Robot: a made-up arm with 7 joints. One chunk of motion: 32 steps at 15 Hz.
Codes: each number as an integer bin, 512 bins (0 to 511) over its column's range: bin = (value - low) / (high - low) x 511, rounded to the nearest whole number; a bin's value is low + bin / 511 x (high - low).
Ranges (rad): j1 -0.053..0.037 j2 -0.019..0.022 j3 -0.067..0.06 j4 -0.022..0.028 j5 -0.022..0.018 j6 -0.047..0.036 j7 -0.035..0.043
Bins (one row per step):
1: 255 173 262 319 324 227 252
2: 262 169 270 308 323 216 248
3: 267 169 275 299 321 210 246
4: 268 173 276 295 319 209 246
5: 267 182 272 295 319 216 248
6: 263 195 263 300 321 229 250
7: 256 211 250 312 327 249 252
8: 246 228 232 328 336 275 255
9: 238 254 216 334 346 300 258
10: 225 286 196 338 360 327 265
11: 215 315 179 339 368 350 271
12: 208 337 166 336 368 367 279
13: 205 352 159 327 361 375 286
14: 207 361 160 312 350 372 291
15: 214 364 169 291 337 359 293
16: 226 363 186 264 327 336 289
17: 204 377 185 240 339 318 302
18: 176 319 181 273 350 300 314
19: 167 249 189 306 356 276 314
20: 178 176 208 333 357 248 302
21: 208 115 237 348 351 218 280
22: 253 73 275 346 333 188 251
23: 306 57 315 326 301 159 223
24: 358 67 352 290 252 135 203
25: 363 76 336 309 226 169 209
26: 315 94 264 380 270 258 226
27: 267 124 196 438 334 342 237
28: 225 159 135 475 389 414 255
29: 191 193 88 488 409 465 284
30: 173 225 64 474 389 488 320
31: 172 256 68 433 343 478 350
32: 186 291 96 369 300 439 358
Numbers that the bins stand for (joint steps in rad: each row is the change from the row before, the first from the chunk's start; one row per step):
1: -0.00809 -0.00512 -0.00188 0.00921 0.00336 -0.01013 0.00347
2: -0.00686 -0.00544 0.00010 0.00814 0.00328 -0.01192 0.00286
3: -0.00597 -0.00544 0.00135 0.00726 0.00313 -0.01289 0.00255
4: -0.00580 -0.00512 0.00159 0.00686 0.00297 -0.01305 0.00255
5: -0.00597 -0.00440 0.00060 0.00686 0.00297 -0.01192 0.00286
6: -0.00668 -0.00335 -0.00164 0.00735 0.00313 -0.00980 0.00316
7: -0.00791 -0.00207 -0.00487 0.00853 0.00360 -0.00656 0.00347
8: -0.00967 -0.00071 -0.00934 0.01009 0.00430 -0.00233 0.00392
9: -0.01108 0.00138 -0.01332 0.01068 0.00508 0.00173 0.00438
10: -0.01337 0.00395 -0.01829 0.01107 0.00618 0.00611 0.00545
11: -0.01513 0.00627 -0.02251 0.01117 0.00681 0.00985 0.00637
12: -0.01637 0.00804 -0.02574 0.01088 0.00681 0.01261 0.00759
13: -0.01689 0.00924 -0.02748 0.01000 0.00626 0.01391 0.00866
14: -0.01654 0.00996 -0.02723 0.00853 0.00540 0.01342 0.00942
15: -0.01531 0.01021 -0.02500 0.00647 0.00438 0.01131 0.00972
16: -0.01320 0.01013 -0.02077 0.00383 0.00360 0.00758 0.00911
17: -0.01707 0.01125 -0.02102 0.00148 0.00454 0.00465 0.01110
18: -0.02200 0.00659 -0.02202 0.00471 0.00540 0.00173 0.01293
19: -0.02359 0.00098 -0.02003 0.00794 0.00587 -0.00217 0.01293
20: -0.02165 -0.00488 -0.01531 0.01058 0.00595 -0.00672 0.01110
21: -0.01637 -0.00977 -0.00810 0.01205 0.00548 -0.01159 0.00774
22: -0.00844 -0.01314 0.00135 0.01186 0.00407 -0.01646 0.00331
23: 0.00089 -0.01443 0.01129 0.00990 0.00156 -0.02117 -0.00096
24: 0.01005 -0.01362 0.02048 0.00638 -0.00227 -0.02507 -0.00401
25: 0.01093 -0.01290 0.01651 0.00823 -0.00431 -0.01955 -0.00310
26: 0.00248 -0.01146 -0.00139 0.01518 -0.00086 -0.00509 -0.00050
27: -0.00597 -0.00905 -0.01829 0.02086 0.00414 0.00855 0.00118
28: -0.01337 -0.00624 -0.03345 0.02448 0.00845 0.02024 0.00392
29: -0.01936 -0.00351 -0.04513 0.02575 0.01002 0.02853 0.00835
30: -0.02253 -0.00095 -0.05109 0.02438 0.00845 0.03226 0.01385
31: -0.02271 0.00154 -0.05010 0.02037 0.00485 0.03064 0.01842
32: -0.02024 0.00435 -0.04314 0.01411 0.00148 0.02431 0.01965

